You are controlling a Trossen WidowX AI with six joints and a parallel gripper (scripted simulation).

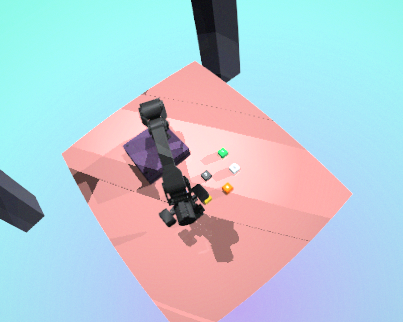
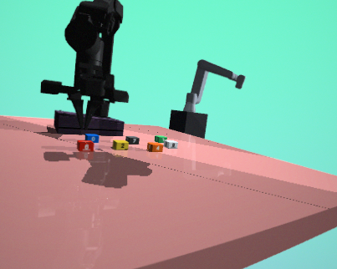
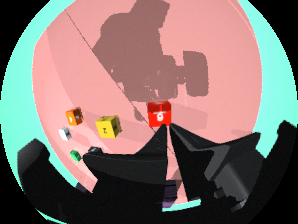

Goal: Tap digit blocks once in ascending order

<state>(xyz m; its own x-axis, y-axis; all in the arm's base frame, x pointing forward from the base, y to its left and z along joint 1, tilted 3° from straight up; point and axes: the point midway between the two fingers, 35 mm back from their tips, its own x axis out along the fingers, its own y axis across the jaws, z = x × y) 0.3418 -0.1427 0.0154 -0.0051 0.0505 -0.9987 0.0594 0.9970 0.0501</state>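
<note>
My gripper tip is now 1 cm to the right of the red block and 4 cm above it. From my gripper tip the other things lie so: yellow block (1 cm behind, 10 cm to the left, 4 cm below); blue block (10 cm behind, 5 cm to the left, 4 cm below); dark grey block (8 cm behind, 17 cm to the left, 4 cm below).
</note>
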